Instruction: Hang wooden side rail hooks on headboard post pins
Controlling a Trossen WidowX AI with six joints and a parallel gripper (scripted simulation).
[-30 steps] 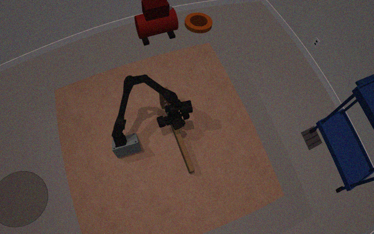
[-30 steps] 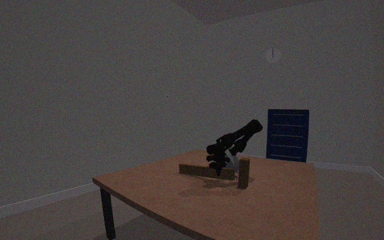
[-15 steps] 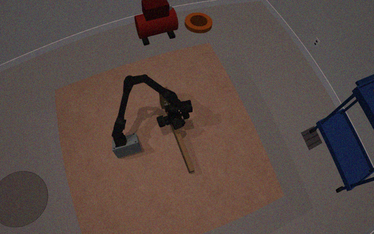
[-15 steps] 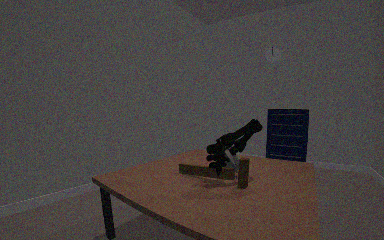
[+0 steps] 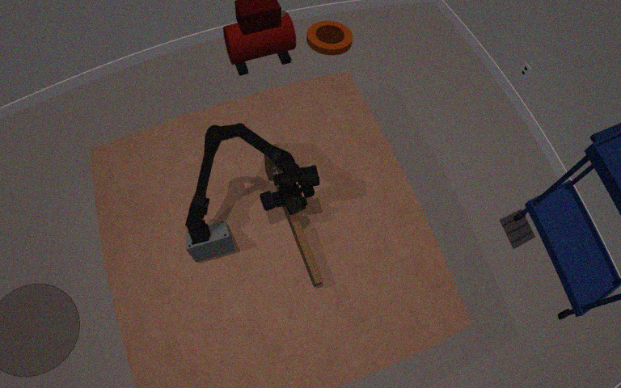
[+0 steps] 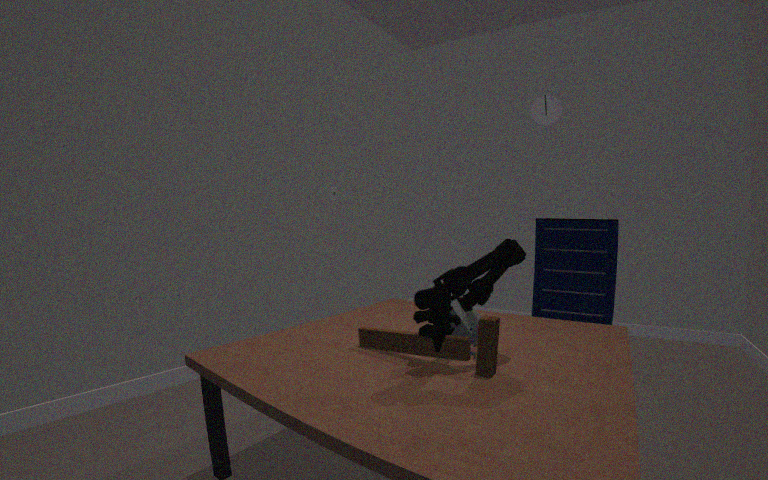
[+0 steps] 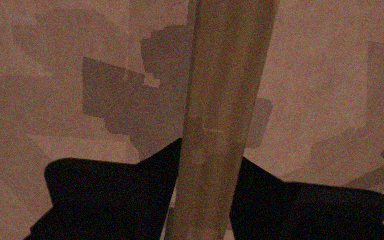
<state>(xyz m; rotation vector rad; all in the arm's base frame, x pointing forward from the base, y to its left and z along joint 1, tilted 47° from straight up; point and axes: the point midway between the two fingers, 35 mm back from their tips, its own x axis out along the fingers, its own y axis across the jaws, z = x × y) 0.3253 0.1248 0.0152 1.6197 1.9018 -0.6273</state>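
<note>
Right now my gripper tip is 20 mm past the headboard post, 160 mm to the right of it and 40 mm below it.
</note>
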